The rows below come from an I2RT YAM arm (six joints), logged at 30 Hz.
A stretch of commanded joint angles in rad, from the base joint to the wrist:
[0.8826, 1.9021, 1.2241, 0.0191, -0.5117, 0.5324]
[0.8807, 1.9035, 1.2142, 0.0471, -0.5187, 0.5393]
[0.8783, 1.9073, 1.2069, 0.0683, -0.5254, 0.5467]
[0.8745, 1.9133, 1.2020, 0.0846, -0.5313, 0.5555]
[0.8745, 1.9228, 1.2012, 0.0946, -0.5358, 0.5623]
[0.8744, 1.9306, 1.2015, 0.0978, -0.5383, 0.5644]
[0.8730, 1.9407, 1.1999, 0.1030, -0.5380, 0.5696]
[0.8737, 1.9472, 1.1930, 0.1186, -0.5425, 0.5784]
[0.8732, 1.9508, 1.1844, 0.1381, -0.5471, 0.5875]
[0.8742, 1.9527, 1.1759, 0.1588, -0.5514, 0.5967]
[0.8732, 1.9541, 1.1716, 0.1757, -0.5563, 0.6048]
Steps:
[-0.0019, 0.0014, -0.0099, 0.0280, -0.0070, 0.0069]
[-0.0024, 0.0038, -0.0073, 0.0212, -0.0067, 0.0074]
[-0.0038, 0.0060, -0.0049, 0.0163, -0.0059, 0.0088]
[0.0000, 0.0095, -0.0008, 0.0100, -0.0045, 0.0068]
[-0.0001, 0.0078, 0.0003, 0.0032, -0.0025, 0.0021]
[-0.0014, 0.0101, -0.0016, 0.0052, 0.0003, 0.0052]
[0.0007, 0.0065, -0.0069, 0.0156, -0.0045, 0.0088]
[-0.0005, 0.0036, -0.0086, 0.0195, -0.0046, 0.0091]
[0.0010, 0.0019, -0.0085, 0.0207, -0.0043, 0.0092]
[-0.0010, 0.0014, -0.0043, 0.0169, -0.0049, 0.0081]

